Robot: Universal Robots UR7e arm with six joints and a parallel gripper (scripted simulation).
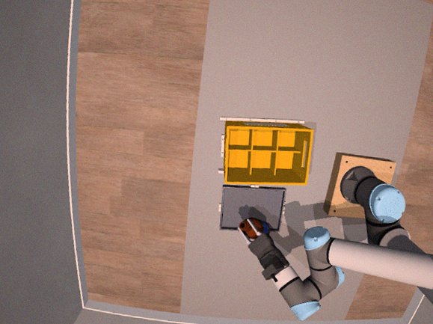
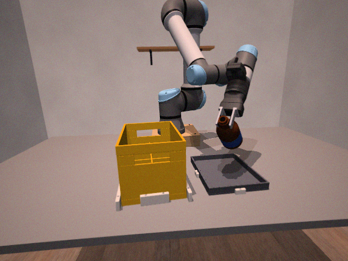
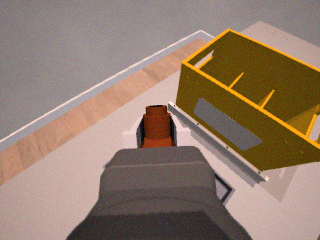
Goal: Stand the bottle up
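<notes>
Right now my hand is 4 cm above the brown bottle, 3 cm to the right of it and 2 cm past it. Also, from my hand: yellow crate 23 cm to the right, 12 cm below, 8 cm behind; then dark grey tray 19 cm below, 4 cm behind, 3 cm to the left.
</notes>
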